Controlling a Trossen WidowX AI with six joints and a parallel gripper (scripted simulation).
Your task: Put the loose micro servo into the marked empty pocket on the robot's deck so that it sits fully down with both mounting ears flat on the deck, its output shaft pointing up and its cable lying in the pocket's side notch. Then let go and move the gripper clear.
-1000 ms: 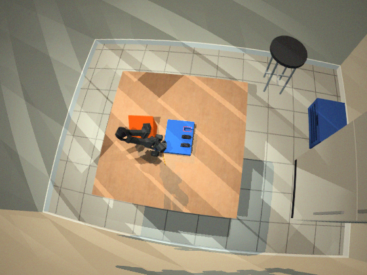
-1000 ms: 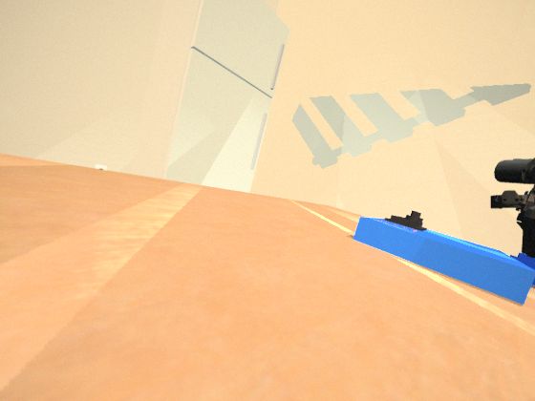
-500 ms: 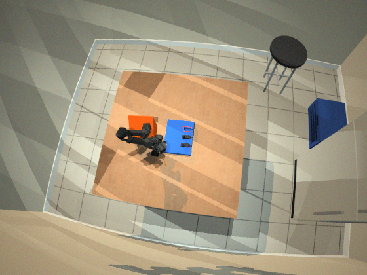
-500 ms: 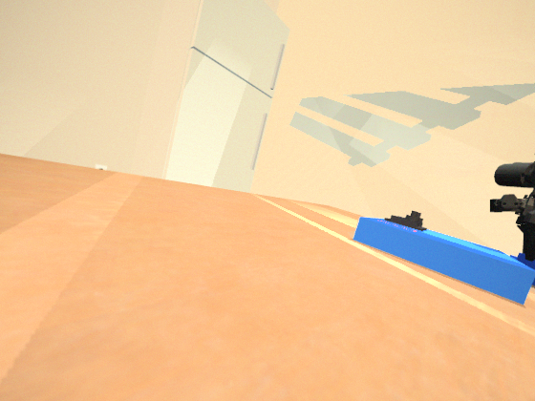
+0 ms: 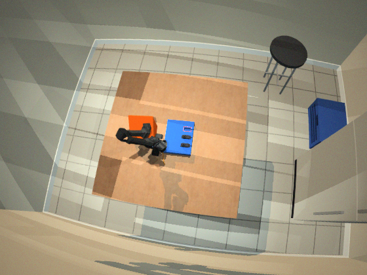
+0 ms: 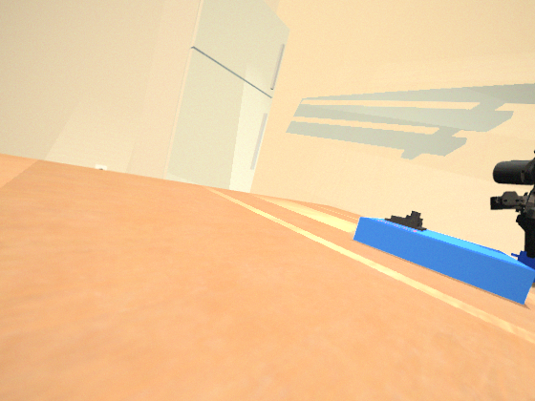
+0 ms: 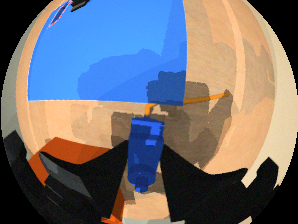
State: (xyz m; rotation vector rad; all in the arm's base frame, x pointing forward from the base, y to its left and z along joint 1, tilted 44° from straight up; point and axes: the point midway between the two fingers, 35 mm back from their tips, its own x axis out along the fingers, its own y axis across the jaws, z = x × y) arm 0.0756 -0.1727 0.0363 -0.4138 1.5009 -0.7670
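Right now the blue deck is 130 mm ahead of my gripper tip, 100 mm to the left of it and 30 mm below it.
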